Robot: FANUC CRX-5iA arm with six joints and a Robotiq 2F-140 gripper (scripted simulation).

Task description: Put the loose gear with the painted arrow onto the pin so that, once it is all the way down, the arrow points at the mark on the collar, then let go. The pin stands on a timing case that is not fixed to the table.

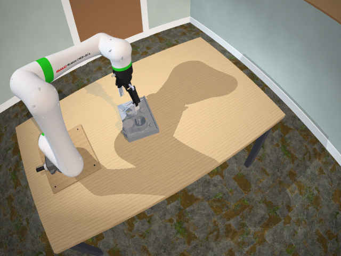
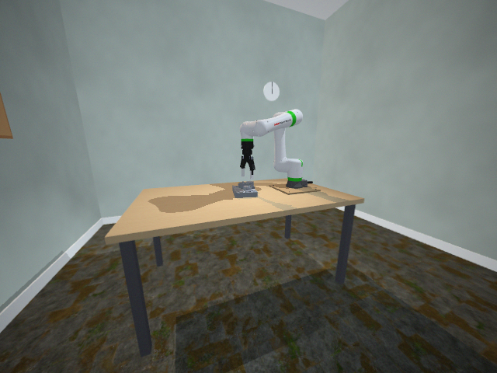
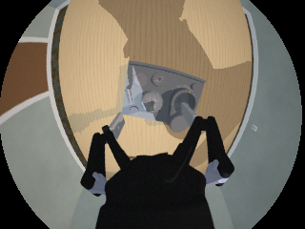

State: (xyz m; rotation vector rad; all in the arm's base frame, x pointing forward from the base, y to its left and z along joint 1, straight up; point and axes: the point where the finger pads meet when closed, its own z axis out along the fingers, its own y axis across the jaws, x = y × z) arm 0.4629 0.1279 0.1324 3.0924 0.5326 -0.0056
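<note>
Right now the grey gear is 90 mm below my hand.
</note>
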